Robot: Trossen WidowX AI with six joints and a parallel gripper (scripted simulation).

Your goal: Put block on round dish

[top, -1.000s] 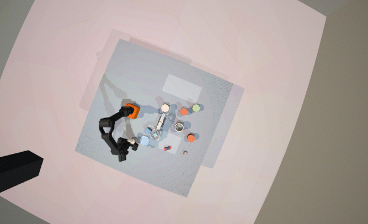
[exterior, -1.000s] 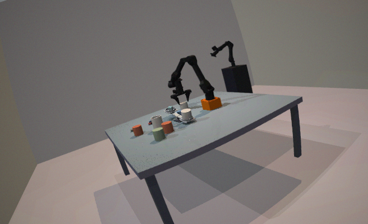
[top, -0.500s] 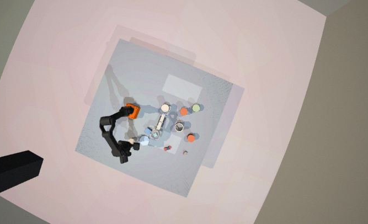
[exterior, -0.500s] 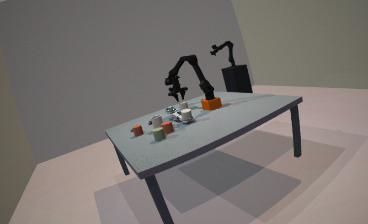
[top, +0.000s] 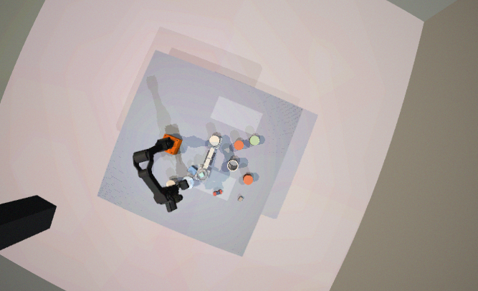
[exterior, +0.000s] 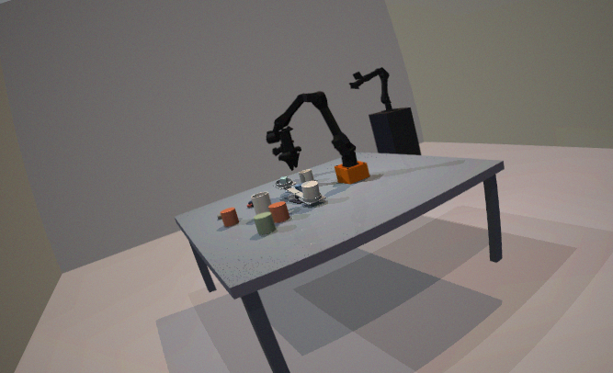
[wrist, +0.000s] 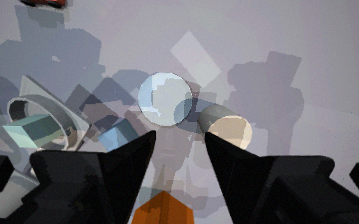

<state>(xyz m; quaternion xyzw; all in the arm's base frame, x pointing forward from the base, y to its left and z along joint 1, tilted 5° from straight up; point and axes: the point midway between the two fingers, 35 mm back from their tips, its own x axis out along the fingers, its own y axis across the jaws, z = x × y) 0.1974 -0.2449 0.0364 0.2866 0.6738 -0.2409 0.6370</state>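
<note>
The green block lies 130 mm to the left of my gripper tip, 120 mm ahead of it and 10 mm below it. From my gripper tip the other things lie so: cup: 70 mm behind, 60 mm below, 50 mm to the right; then blue block: 120 mm to the left, 80 mm below, 30 mm ahead; then round pale dish: 100 mm below, 30 mm ahead, 10 mm to the left.
</note>
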